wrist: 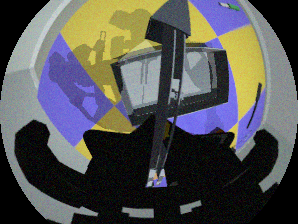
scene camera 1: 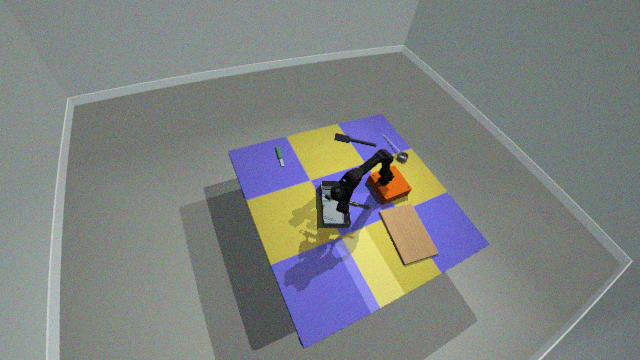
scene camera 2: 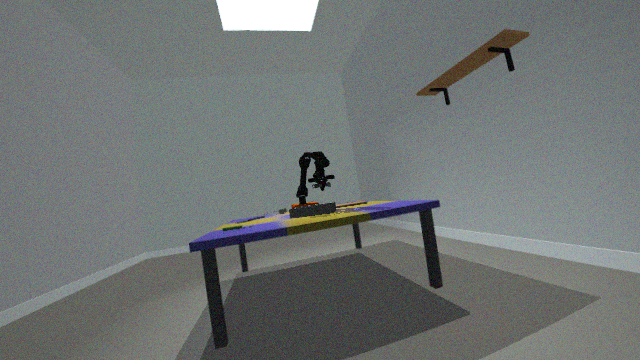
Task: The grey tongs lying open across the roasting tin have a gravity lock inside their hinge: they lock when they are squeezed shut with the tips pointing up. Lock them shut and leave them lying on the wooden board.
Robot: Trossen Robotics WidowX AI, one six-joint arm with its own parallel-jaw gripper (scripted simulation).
Observation:
In view: my gripper (wrist: 155, 118), a roasting tin (scene camera 1: 331, 218) and a wooden board (scene camera 1: 411, 239).
The roasting tin shows as well in the wrist view (wrist: 206, 84).

